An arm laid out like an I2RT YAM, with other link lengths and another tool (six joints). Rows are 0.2 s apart.
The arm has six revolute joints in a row. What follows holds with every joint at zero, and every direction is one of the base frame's.
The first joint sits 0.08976 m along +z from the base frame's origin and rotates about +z.
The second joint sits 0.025 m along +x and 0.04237 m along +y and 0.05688 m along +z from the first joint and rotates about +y.
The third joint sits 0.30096 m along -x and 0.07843 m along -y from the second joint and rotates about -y.
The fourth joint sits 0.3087 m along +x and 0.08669 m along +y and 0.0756 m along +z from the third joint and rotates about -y.
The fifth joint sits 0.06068 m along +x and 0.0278 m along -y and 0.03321 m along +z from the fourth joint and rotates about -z.
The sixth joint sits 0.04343 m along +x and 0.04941 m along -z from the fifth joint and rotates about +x.
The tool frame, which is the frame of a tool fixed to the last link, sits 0.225 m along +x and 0.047 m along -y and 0.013 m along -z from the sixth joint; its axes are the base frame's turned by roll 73.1, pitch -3.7 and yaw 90 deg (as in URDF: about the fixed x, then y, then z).
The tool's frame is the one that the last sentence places.
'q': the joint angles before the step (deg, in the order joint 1, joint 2, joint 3, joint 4, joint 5, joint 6). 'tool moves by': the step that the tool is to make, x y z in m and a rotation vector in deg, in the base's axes. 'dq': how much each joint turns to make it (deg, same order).
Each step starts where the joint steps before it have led.
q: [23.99, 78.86, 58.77, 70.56, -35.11, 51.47]
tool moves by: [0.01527, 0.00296, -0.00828, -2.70, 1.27, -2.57]
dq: [0.00, -0.03, 1.41, -5.95, 0.26, -3.93]
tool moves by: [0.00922, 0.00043, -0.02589, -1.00, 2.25, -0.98]
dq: [0.00, 0.12, -2.55, -0.26, 0.70, -0.84]
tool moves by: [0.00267, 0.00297, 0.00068, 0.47, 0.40, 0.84]
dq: [0.00, 1.10, 0.80, 0.81, -0.20, 1.21]
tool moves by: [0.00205, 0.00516, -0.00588, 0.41, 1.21, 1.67]
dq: [0.01, 1.32, 0.22, 1.39, -0.60, 2.16]
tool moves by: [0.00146, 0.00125, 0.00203, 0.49, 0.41, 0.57]
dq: [-0.01, 0.57, 0.63, 0.35, 0.01, 1.03]
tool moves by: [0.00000, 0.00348, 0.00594, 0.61, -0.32, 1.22]
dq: [0.00, 1.19, 1.37, 1.19, -0.56, 1.42]
